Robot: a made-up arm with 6 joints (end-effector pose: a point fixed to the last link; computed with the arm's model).
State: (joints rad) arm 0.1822 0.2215 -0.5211 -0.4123 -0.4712 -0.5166
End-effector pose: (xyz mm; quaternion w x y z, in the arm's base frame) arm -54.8 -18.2 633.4 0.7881 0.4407 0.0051 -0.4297
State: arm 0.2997 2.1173 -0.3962 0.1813 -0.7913 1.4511
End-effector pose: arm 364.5 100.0 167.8 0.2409 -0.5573 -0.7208 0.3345
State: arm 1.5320 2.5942 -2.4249 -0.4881 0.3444 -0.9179
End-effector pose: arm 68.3 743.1 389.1 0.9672 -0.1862 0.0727 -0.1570
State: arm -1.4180 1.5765 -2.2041 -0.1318 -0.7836 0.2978
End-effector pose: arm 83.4 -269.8 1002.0 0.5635 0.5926 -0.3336 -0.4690
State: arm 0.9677 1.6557 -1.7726 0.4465 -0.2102 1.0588
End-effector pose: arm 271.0 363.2 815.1 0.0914 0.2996 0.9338 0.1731
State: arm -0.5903 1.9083 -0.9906 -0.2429 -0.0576 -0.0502
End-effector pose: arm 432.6 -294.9 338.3 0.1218 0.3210 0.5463 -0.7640
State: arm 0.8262 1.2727 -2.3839 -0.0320 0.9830 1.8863
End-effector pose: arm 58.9 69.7 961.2 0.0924 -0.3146 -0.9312 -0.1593
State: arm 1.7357 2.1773 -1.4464 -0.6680 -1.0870 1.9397
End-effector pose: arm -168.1 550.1 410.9 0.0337 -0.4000 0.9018 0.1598
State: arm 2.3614 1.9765 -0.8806 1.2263 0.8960 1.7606
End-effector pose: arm -369.0 227.8 336.3 0.3517 0.0911 -0.4186 0.8324
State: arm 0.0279 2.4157 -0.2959 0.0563 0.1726 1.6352
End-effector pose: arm 191.1 19.0 91.8 0.6698 -0.3379 -0.3021 0.5882
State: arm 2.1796 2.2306 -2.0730 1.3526 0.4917 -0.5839
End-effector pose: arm -394.0 514.3 572.4 0.3542 -0.5422 0.7543 0.1078
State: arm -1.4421 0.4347 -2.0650 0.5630 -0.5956 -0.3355
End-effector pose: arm -83.6 514.4 837.6 0.6333 0.4813 -0.5829 -0.1659
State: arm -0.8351 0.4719 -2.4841 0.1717 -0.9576 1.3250
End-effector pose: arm -419.0 488.7 725.2 0.9207 0.0768 -0.0494 0.3795
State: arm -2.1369 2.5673 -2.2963 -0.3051 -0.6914 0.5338
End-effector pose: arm -355.8 -690.2 449.4 0.0439 0.7251 -0.2460 -0.6417
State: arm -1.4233 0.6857 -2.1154 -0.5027 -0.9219 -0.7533
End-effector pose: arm 12.4 389.2 910.8 0.3065 0.0160 -0.8675 -0.3914
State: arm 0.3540 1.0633 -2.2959 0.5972 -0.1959 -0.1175
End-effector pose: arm -112.9 -90.3 1050.6 0.6169 0.6732 0.3397 0.2256
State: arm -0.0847 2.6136 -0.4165 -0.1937 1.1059 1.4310
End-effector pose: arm 157.5 -26.5 148.4 0.7040 0.1122 -0.0516 0.6994
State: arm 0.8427 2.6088 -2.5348 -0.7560 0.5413 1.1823
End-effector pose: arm 553.1 508.0 366.4 0.3767 0.3053 0.7540 -0.4431
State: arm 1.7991 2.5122 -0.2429 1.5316 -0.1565 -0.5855
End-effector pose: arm 31.1 157.8 51.6 0.2677 -0.2999 0.3767 -0.8345
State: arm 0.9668 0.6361 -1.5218 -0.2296 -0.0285 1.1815
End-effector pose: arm -57.7 -100.9 893.4 0.4078 0.3520 0.7709 0.3397
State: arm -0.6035 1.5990 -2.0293 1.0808 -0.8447 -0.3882
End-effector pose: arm 228.2 -281.3 941.4 0.3244 0.9342 -0.0289 -0.1458
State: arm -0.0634 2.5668 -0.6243 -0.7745 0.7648 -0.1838
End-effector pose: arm 244.8 -107.6 61.0 0.0652 0.6487 -0.4997 0.5703
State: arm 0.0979 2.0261 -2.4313 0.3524 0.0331 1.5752
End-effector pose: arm 566.2 66.8 834.7 0.0357 0.5767 0.7667 0.2798
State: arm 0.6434 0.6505 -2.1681 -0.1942 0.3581 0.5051
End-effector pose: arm -230.3 -214.7 939.1 0.6226 0.6056 0.4619 0.1797
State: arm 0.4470 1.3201 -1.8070 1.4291 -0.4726 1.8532
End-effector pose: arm 235.2 3.6 983.3 0.3984 -0.2005 -0.5253 -0.7247
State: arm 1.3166 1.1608 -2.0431 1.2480 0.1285 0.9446
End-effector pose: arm 9.6 3.7 1033.2 0.1729 0.1158 -0.8710 -0.4449
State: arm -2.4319 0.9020 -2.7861 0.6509 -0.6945 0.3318
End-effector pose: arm 381.8 328.0 910.4 0.8017 0.1632 -0.4763 -0.3222
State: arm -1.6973 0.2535 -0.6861 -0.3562 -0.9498 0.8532
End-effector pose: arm 93.3 102.9 696.7 0.5829 0.6190 -0.2085 -0.4834
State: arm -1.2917 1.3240 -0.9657 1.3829 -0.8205 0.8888
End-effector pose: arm 30.2 -380.7 665.6 0.0604 0.9358 -0.2150 0.2727
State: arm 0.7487 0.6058 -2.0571 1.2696 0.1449 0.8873
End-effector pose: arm -285.4 -284.3 937.5 0.1304 0.0293 0.7540 0.6431
